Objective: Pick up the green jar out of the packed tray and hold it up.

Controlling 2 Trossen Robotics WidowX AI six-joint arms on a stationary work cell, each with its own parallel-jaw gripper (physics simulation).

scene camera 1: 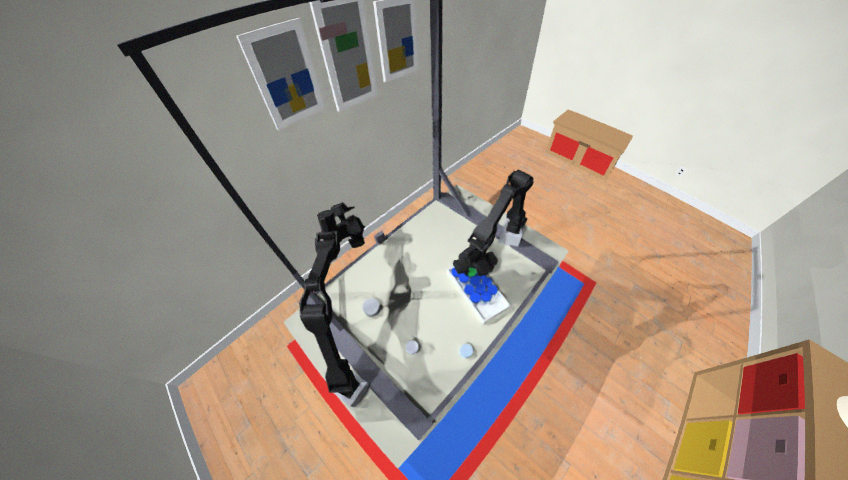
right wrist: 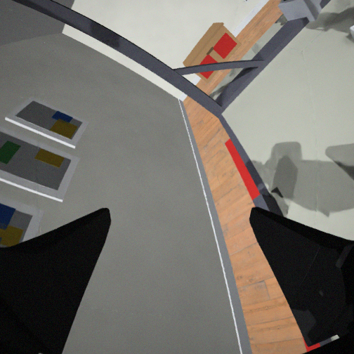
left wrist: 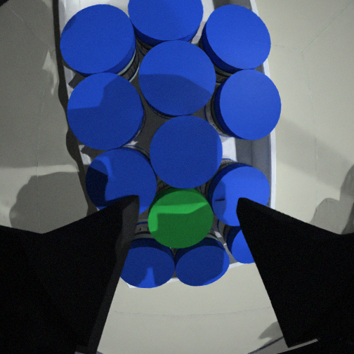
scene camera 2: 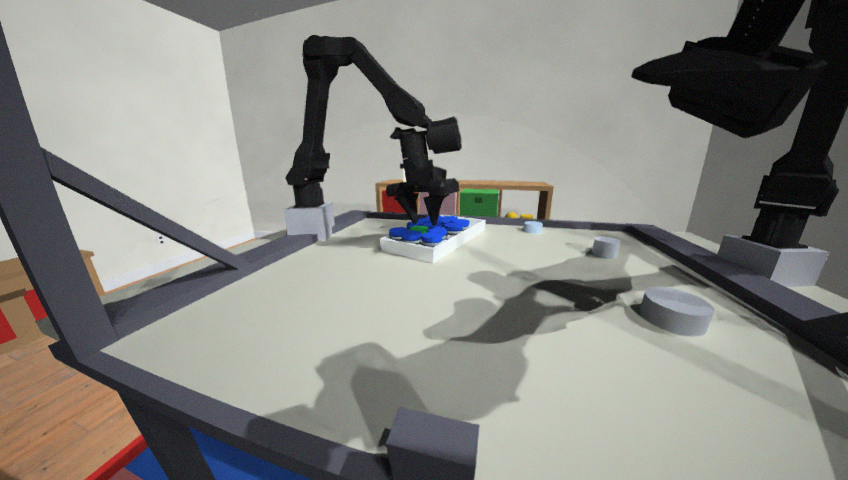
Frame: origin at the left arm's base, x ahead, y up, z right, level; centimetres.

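Seen in the pictures: left gripper, fingertip midpoint: [scene camera 1: 472,274] [scene camera 2: 424,224]; right gripper, fingertip midpoint: [scene camera 1: 359,216]; left arm's base, link origin: [scene camera 1: 513,228] [scene camera 2: 309,205]; right arm's base, link origin: [scene camera 1: 348,386] [scene camera 2: 773,242].
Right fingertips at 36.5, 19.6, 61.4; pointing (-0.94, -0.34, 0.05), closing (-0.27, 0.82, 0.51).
Offsets run from my right fingertips to a thing's top centre, as dx, dy, dz.
The green jar @[-7.2, -23.7, -49.1] [scene camera 1: 471,271] [scene camera 2: 418,228] [left wrist: 181,218] stands among blue-lidded jars [scene camera 1: 480,289] [scene camera 2: 404,233] [left wrist: 177,77] in the white tray [scene camera 1: 492,310] [scene camera 2: 410,249] [left wrist: 273,150]. Its round lid shows between my left fingers in the left wrist view, its body mostly hidden. My left gripper [scene camera 2: 424,223] [left wrist: 188,203] is partly open and empty, pointing down just above the lids. Its left finger overlaps a blue lid in the left wrist view, its right finger another; contact cannot be told. My right gripper [right wrist: 181,215] is open and empty, raised far from the tray.
A large grey disc @[+25.0, -25.4, -14.8] [scene camera 1: 371,306] [scene camera 2: 678,315], a smaller grey disc @[+33.5, -24.9, -38.6] [scene camera 1: 412,345] [scene camera 2: 605,246] and a pale blue disc @[+26.3, -26.0, -58.7] [scene camera 1: 466,350] [scene camera 2: 532,227] stand on the table. A dark block @[-9.2, -22.6, +0.0] [scene camera 1: 379,237] [scene camera 2: 433,443] sits at the table edge. A tall frame post [scene camera 1: 437,107] [scene camera 2: 41,196] rises at one corner.
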